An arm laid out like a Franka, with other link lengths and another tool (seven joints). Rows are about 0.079 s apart.
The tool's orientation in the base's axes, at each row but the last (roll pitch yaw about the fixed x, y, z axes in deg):
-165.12 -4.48 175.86
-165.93 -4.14 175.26
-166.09 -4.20 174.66
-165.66 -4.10 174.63
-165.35 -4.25 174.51
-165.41 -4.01 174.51
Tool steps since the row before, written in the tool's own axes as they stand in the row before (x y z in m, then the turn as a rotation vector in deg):
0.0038 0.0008 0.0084 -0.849 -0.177 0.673
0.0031 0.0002 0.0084 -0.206 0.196 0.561
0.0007 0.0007 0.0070 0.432 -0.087 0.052
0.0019 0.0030 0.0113 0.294 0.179 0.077
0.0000 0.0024 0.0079 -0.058 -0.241 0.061
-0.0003 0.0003 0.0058 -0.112 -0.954 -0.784
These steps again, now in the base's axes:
-0.0045 -0.0011 -0.0080 0.772 -0.401 -0.669
-0.0038 -0.0015 -0.0080 0.167 0.040 -0.605
-0.0013 -0.0009 -0.0069 -0.440 -0.056 0.002
-0.0027 0.0004 -0.0115 -0.286 0.182 -0.098
-0.0006 0.0004 -0.0082 0.034 -0.253 -0.002
-0.0002 -0.0012 -0.0057 0.111 -0.740 0.989

